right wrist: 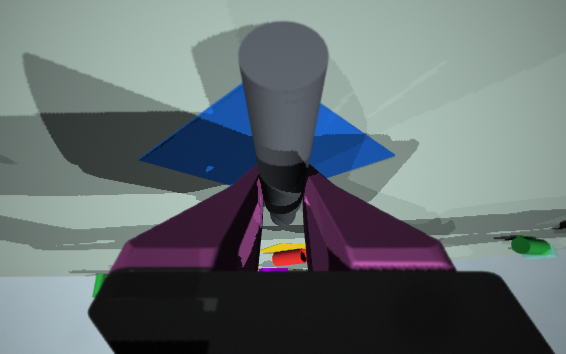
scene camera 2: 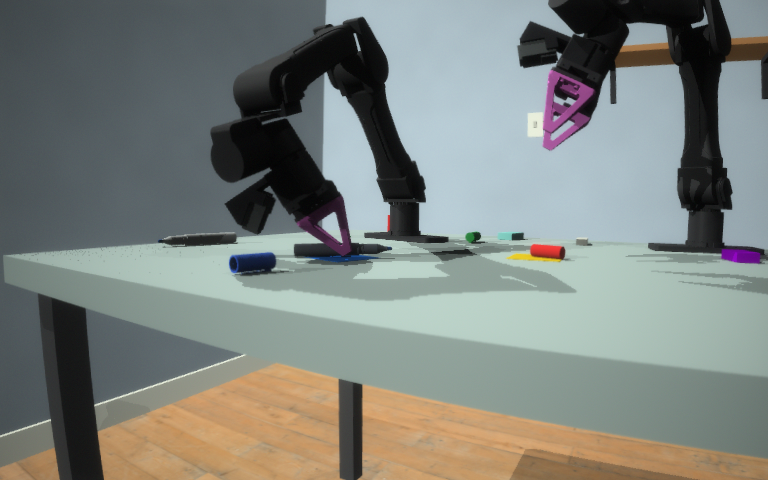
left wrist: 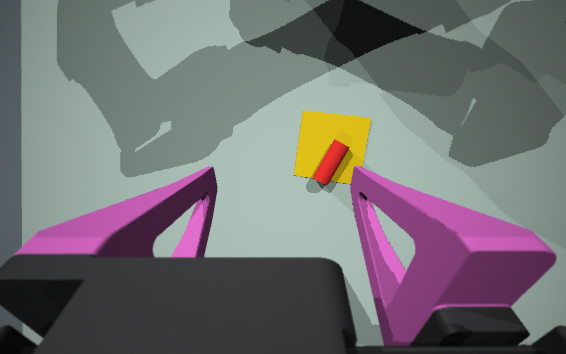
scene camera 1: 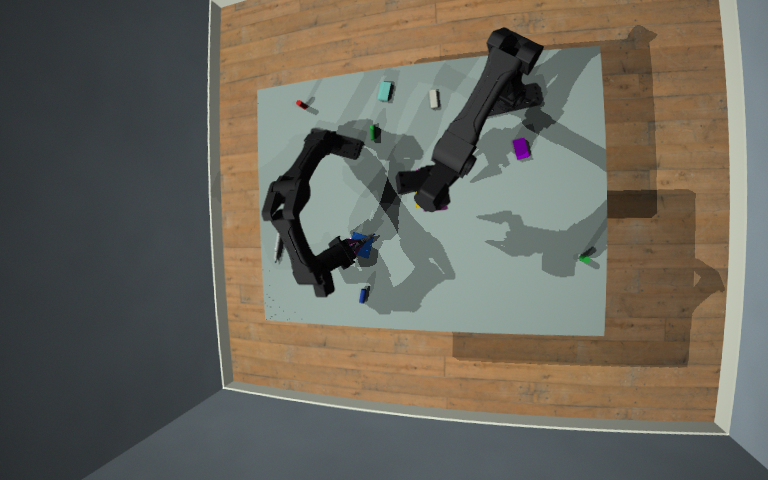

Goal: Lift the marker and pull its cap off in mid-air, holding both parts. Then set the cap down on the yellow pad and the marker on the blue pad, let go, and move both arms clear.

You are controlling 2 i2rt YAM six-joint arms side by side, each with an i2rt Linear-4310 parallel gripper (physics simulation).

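Pixels of known places: left gripper, fingertip midpoint: [scene camera 2: 546,140] [left wrist: 283,176]; right gripper, fingertip midpoint: [right wrist: 283,176] [scene camera 2: 348,252] [scene camera 1: 361,242]; left arm's base at its link origin: [scene camera 2: 704,251] [scene camera 1: 507,101]; right arm's base at its link origin: [scene camera 2: 404,239] [scene camera 1: 334,143].
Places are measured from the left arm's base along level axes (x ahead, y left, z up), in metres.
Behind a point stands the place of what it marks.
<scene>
The uncapped dark grey marker [scene camera 2: 311,249] {x 0.387, y -0.603, z 0.011 m} [right wrist: 283,110] {x 0.386, y -0.624, z 0.018 m} lies roughly level at the blue pad [scene camera 1: 364,252] {x 0.395, y -0.556, z 0.000 m} [right wrist: 220,145] {x 0.390, y -0.570, z 0.001 m}, low over it; whether it touches the pad is unclear. My right gripper [scene camera 2: 345,252] {x 0.360, y -0.559, z 0.006 m} [right wrist: 283,176] {x 0.360, y -0.559, z 0.006 m} is shut on the marker's body, fingertips close to the pad. The red cap [scene camera 2: 547,251] {x 0.255, y -0.293, z 0.011 m} [left wrist: 331,162] {x 0.244, y -0.293, z 0.019 m} [right wrist: 289,257] {x 0.250, y -0.303, z 0.011 m} lies on its side on the yellow pad [scene camera 2: 522,258] {x 0.272, y -0.327, z 0.001 m} [left wrist: 320,130] {x 0.258, y -0.328, z 0.001 m}, one end at the pad's edge. My left gripper [scene camera 2: 549,146] {x 0.266, y -0.297, z 0.169 m} [left wrist: 283,176] {x 0.266, y -0.297, z 0.169 m} is open and empty, high above the table near the yellow pad. In scene camera 1 the left arm hides most of that pad.
A blue cap [scene camera 1: 362,295] {x 0.540, y -0.584, z 0.020 m} [scene camera 2: 252,262] {x 0.553, y -0.580, z 0.013 m} lies near the blue pad. Another grey marker [scene camera 1: 278,247] {x 0.323, y -0.882, z 0.017 m} [scene camera 2: 201,238] {x 0.311, y -0.873, z 0.012 m} lies by the right arm. A purple block [scene camera 1: 521,148] {x 0.160, y 0.010, z 0.015 m}, a teal block [scene camera 1: 385,91] {x -0.128, y -0.378, z 0.015 m}, a white block [scene camera 1: 433,99] {x -0.059, y -0.227, z 0.012 m} and a green cylinder [scene camera 1: 372,133] {x 0.004, y -0.447, z 0.021 m} are farther off.
</scene>
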